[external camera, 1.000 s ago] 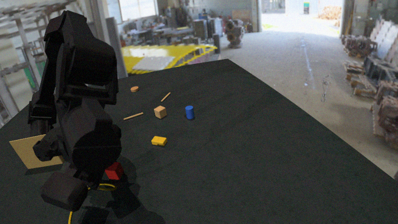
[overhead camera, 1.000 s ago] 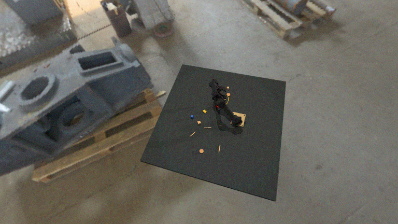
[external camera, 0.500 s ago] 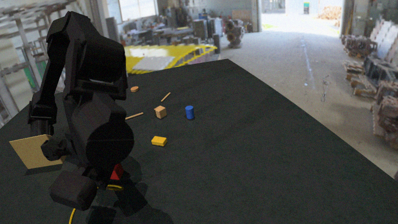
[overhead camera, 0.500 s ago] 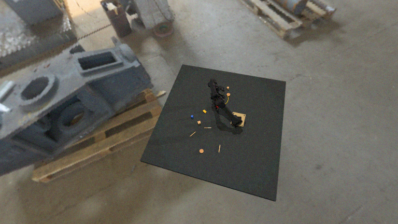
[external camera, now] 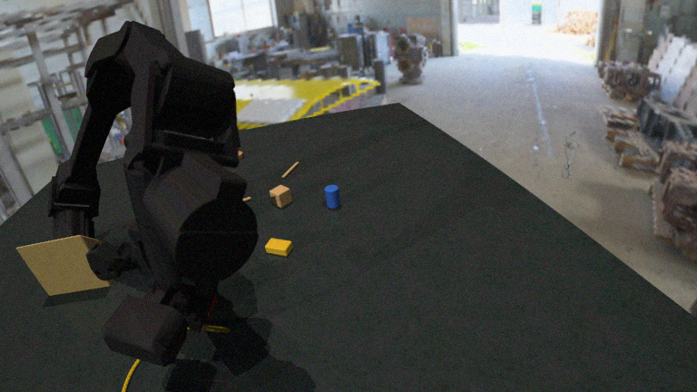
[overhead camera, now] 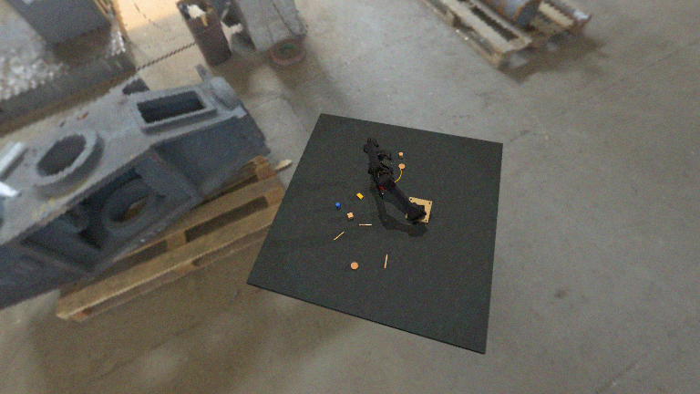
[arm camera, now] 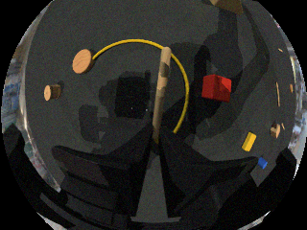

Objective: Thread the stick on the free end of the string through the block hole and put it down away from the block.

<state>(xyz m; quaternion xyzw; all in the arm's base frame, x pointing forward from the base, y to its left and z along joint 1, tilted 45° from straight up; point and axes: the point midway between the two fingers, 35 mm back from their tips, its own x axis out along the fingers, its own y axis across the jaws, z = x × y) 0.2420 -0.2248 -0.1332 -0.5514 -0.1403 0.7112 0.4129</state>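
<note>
My gripper tip is now 1 cm past the red block, 9 cm to the right of it and 4 cm above it. From my gripper tip the other things lie so: thin wooden stick (1 cm behind, 1 cm to the left); then round wooden button (12 cm behind, 8 cm to the right, 5 cm below); then yellow block (12 cm ahead, 17 cm to the left, 5 cm below).
</note>
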